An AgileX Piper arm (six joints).
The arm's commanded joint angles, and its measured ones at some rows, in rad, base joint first. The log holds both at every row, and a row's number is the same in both.
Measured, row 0:
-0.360 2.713 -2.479 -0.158 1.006 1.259
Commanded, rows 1 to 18:
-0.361 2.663 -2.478 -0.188 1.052 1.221
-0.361 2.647 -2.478 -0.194 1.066 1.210
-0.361 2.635 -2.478 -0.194 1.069 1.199
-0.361 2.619 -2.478 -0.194 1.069 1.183
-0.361 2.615 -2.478 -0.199 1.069 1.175
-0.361 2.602 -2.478 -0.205 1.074 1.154
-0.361 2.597 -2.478 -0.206 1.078 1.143
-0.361 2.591 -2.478 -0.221 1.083 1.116
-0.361 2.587 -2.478 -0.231 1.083 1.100
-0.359 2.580 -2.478 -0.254 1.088 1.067
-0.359 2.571 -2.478 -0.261 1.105 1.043
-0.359 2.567 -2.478 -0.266 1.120 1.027
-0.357 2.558 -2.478 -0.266 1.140 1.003
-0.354 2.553 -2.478 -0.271 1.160 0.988
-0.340 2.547 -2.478 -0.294 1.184 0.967
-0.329 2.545 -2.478 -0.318 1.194 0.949
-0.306 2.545 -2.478 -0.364 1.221 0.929
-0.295 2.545 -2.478 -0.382 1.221 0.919
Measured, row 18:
-0.340 2.563 -2.479 -0.302 1.181 0.971
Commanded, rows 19 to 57:
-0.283 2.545 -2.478 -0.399 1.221 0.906
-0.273 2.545 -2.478 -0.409 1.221 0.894
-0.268 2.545 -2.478 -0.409 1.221 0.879
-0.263 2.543 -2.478 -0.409 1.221 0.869
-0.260 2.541 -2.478 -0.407 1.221 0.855
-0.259 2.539 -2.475 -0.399 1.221 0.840
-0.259 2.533 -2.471 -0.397 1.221 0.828
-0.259 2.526 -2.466 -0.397 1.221 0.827
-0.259 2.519 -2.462 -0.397 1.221 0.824
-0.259 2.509 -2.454 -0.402 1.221 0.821
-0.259 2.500 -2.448 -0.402 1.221 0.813
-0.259 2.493 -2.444 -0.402 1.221 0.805
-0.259 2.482 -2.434 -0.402 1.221 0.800
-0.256 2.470 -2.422 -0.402 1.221 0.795
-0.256 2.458 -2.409 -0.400 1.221 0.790
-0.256 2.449 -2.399 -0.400 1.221 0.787
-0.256 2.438 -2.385 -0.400 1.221 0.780
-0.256 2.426 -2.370 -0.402 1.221 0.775
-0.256 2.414 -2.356 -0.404 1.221 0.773
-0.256 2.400 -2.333 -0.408 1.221 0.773
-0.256 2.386 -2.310 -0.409 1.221 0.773
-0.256 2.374 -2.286 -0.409 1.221 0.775
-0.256 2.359 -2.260 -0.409 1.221 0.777
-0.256 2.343 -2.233 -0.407 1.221 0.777
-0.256 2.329 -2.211 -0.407 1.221 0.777
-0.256 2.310 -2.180 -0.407 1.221 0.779
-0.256 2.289 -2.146 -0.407 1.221 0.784
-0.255 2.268 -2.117 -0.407 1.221 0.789
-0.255 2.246 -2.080 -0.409 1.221 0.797
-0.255 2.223 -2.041 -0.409 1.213 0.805
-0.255 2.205 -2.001 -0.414 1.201 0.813
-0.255 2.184 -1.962 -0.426 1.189 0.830
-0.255 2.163 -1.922 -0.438 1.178 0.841
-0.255 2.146 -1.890 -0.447 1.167 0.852
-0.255 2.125 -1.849 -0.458 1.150 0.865
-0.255 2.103 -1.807 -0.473 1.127 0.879
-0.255 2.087 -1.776 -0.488 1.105 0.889
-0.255 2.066 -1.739 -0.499 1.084 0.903
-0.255 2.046 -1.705 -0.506 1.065 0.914
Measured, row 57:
-0.256 2.124 -1.820 -0.450 1.147 0.866
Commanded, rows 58 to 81:
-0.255 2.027 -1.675 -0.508 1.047 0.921
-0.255 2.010 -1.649 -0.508 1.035 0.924
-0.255 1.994 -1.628 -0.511 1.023 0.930
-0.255 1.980 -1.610 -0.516 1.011 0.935
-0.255 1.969 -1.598 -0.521 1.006 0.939
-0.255 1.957 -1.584 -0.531 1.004 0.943
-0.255 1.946 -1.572 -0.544 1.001 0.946
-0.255 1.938 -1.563 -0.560 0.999 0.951
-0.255 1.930 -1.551 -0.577 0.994 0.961
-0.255 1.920 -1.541 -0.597 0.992 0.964
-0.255 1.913 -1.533 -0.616 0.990 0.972
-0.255 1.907 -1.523 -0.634 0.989 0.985
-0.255 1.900 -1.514 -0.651 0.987 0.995
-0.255 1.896 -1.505 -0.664 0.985 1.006
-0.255 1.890 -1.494 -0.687 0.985 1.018
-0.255 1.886 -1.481 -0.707 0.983 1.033
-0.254 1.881 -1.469 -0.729 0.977 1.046
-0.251 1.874 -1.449 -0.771 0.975 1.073
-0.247 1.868 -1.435 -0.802 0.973 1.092
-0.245 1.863 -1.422 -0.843 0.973 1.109
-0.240 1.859 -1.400 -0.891 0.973 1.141
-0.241 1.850 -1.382 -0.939 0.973 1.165
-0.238 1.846 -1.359 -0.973 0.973 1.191
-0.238 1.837 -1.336 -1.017 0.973 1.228
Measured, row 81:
-0.246 1.873 -1.408 -0.841 0.984 1.116
